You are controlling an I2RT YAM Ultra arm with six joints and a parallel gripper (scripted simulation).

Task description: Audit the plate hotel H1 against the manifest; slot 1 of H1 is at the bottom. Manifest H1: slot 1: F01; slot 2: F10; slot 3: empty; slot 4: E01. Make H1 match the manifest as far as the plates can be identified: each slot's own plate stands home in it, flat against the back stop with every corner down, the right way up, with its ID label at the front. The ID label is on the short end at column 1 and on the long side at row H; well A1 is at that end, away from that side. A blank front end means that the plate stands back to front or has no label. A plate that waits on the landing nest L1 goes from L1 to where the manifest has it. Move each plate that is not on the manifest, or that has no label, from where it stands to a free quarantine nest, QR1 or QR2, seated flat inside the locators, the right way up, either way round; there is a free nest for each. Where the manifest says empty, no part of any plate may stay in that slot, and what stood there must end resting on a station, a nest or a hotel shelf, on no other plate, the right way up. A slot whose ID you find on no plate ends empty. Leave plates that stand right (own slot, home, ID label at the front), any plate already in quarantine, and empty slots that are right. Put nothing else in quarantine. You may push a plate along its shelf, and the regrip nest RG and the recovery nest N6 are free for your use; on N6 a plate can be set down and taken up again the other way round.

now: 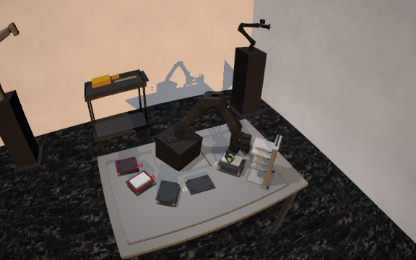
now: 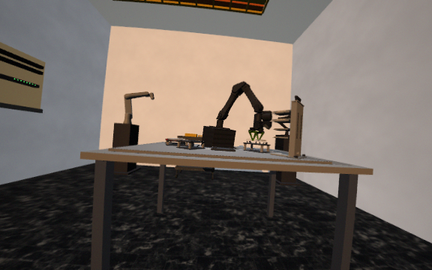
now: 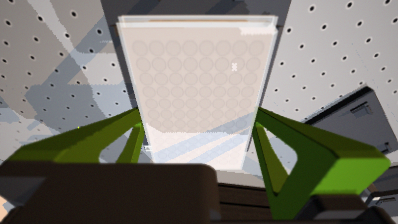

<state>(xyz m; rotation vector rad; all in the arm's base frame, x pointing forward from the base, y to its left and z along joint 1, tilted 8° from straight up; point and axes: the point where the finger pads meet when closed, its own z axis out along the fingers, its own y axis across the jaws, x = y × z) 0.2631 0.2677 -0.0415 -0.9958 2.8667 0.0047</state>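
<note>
Right now my hand is 3 cm above the dark regrip nest, 1 cm to the right of it and 1 cm short of it. Round my hand: white plate (right at my hand); A1 mark (9 cm behind, 3 cm below); RG tag (9 cm below, 8 cm behind, 6 cm to the right).
</note>
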